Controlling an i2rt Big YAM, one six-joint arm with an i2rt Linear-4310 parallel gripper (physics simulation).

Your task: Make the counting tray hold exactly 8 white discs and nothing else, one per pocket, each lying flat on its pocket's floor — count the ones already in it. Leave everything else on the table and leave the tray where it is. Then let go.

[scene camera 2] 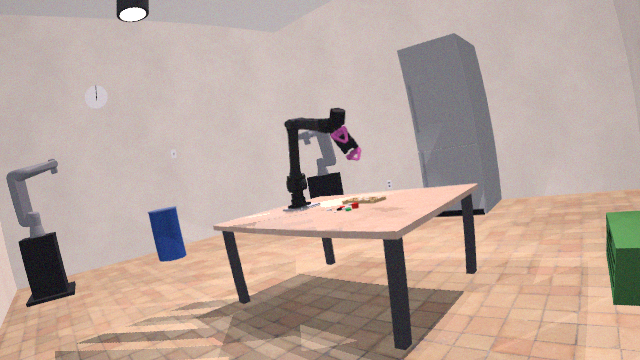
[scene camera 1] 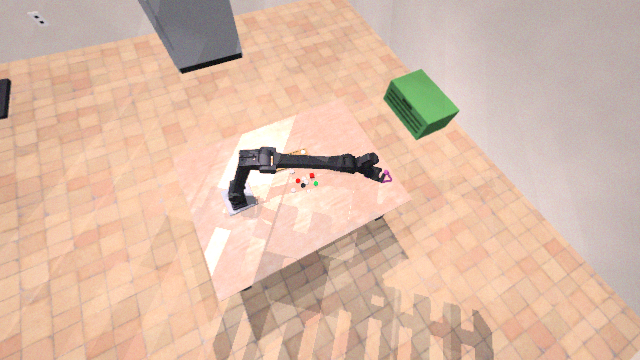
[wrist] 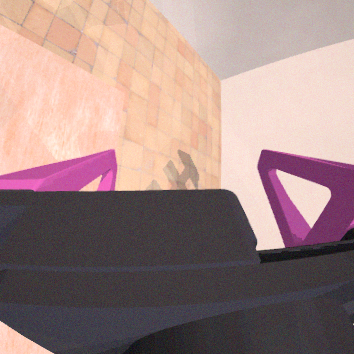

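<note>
The counting tray [scene camera 1: 296,152] [scene camera 2: 384,199] is a tan pocketed tray lying on the table. The arm hides most of it in scene camera 1, where one white disc [scene camera 1: 303,151] shows in it near its right end. How many discs it holds cannot be told. Loose white discs [scene camera 1: 293,190] [scene camera 1: 292,172] lie on the table beside the tray, with more white ones near the coloured pieces. My gripper [scene camera 1: 386,176] [scene camera 2: 352,141] [wrist: 190,157] has magenta fingers spread wide, with nothing between them. It is high above the table's far-right part, well away from tray and discs.
A red disc [scene camera 1: 298,180], a black disc [scene camera 1: 303,185], a green piece [scene camera 1: 316,183] [scene camera 2: 348,209] and a red block [scene camera 1: 312,175] [scene camera 2: 355,205] lie close together among the loose white discs. The table [scene camera 1: 320,220] [scene camera 2: 300,226] carries the arm's base. A green cabinet [scene camera 1: 425,100] stands on the floor beyond it.
</note>
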